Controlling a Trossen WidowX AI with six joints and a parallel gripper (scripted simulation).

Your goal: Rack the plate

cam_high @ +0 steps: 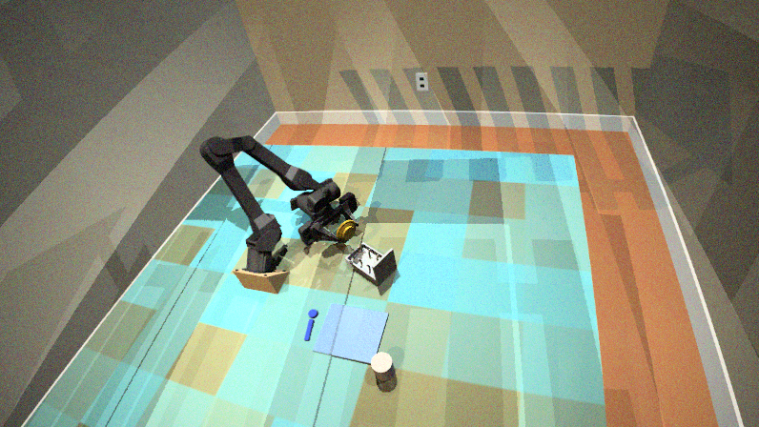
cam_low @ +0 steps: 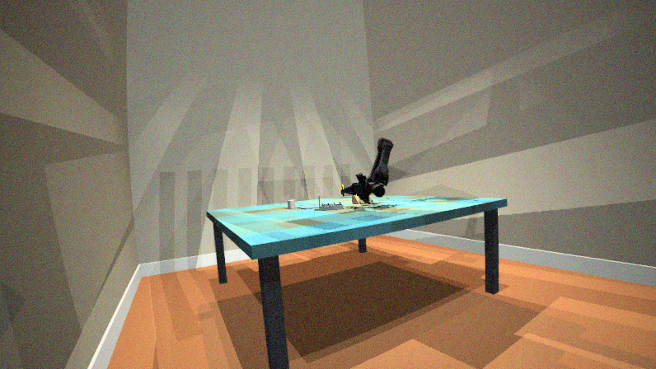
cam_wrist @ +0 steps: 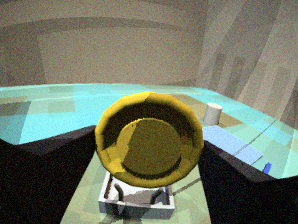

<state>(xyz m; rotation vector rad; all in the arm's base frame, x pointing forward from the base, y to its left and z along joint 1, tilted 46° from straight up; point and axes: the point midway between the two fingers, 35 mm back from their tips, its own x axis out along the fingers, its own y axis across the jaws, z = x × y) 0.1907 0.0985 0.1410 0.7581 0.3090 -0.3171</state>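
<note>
Right now the grey dish rack is 6 cm ahead of my gripper tip, 2 cm to the right of it and 7 cm below it. Round my gripper tip: yellow plate 1 cm behind; light blue mat 9 cm ahead, 22 cm to the right, 9 cm below; blue spoon 2 cm behind, 23 cm to the right, 9 cm below.
</note>
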